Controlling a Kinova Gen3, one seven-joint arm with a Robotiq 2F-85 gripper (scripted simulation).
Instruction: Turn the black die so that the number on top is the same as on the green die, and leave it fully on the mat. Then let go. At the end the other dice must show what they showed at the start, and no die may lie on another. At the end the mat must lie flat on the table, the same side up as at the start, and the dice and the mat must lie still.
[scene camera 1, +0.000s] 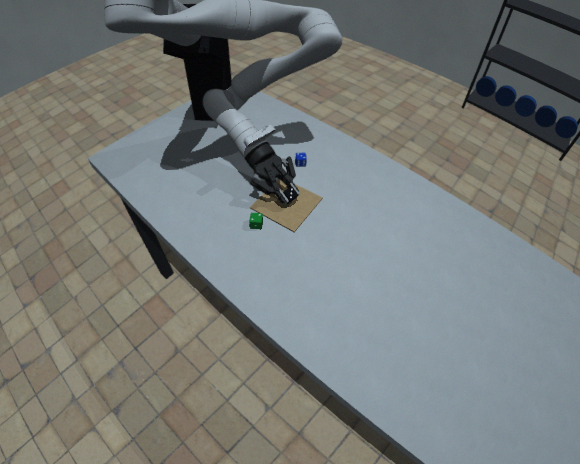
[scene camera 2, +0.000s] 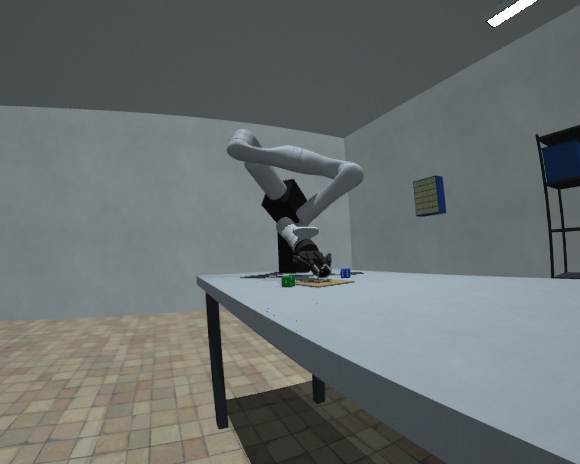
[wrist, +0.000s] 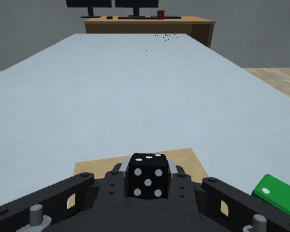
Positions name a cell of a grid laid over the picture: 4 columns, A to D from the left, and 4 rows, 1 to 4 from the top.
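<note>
Scene camera 1 shows the gripper (scene camera 1: C2) along with a brown mat (scene camera 1: C2). In scene camera 2 the gripper (scene camera 2: C3) can be seen as well. The wrist view takes in a black die (wrist: C3), the mat (wrist: C3) and the gripper (wrist: C3).
</note>
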